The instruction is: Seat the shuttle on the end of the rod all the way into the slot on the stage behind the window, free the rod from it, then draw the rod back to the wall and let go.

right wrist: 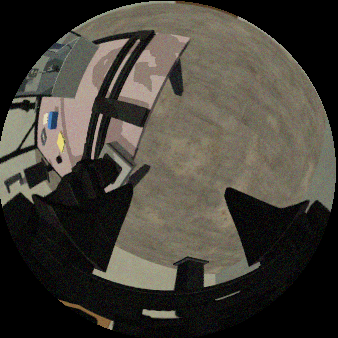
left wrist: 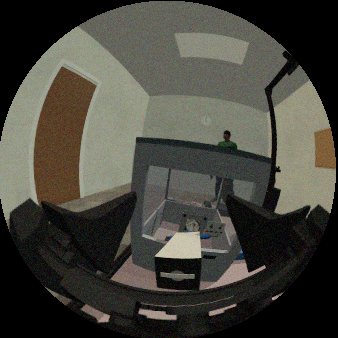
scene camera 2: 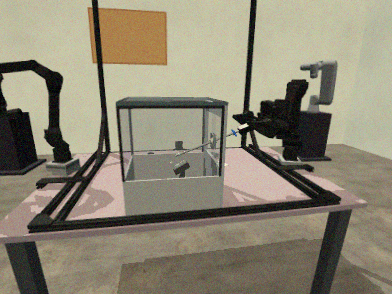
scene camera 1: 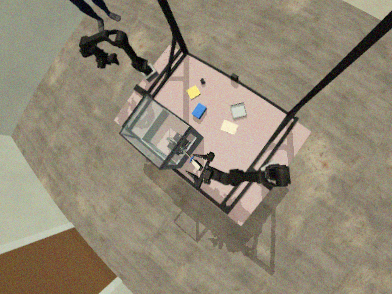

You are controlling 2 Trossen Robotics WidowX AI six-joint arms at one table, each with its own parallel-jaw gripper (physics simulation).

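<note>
The rod's pale block-shaped handle is outside the glass-sided case. The rod slopes down through the side wall, with a blue piece near the handle. Its inner end is near the dark stage parts inside; a round disc and panel show there in the left wrist view. The shuttle and its seating in the slot are too small to tell. My left gripper is open around the handle's end, holding nothing. My right gripper is open and empty, off the table.
A blue block, a yellow piece, a cream piece, a grey tray and a small black object lie on the table beside the case. Black frame bars and uprights surround the area.
</note>
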